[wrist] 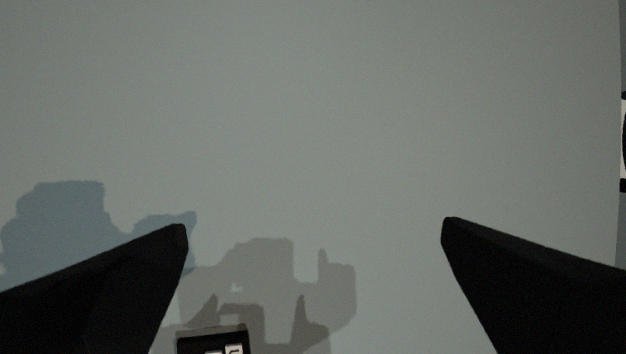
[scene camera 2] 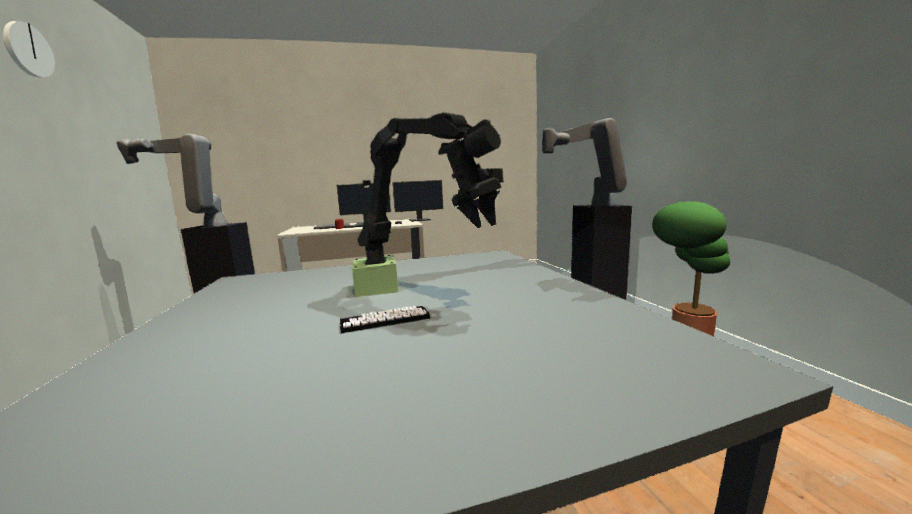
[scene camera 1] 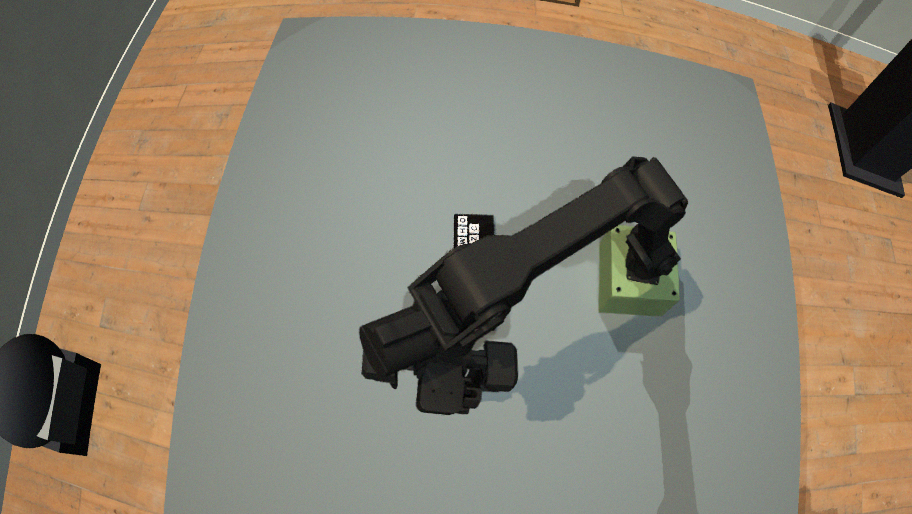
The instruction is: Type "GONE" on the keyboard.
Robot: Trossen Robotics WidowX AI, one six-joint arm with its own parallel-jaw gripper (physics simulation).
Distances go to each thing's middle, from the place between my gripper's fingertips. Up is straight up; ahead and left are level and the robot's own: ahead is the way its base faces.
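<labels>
Black keyboard (scene camera 1: 486, 223): 220 mm below my hand, 260 mm to the right of it, 20 mm behind it.
</labels>
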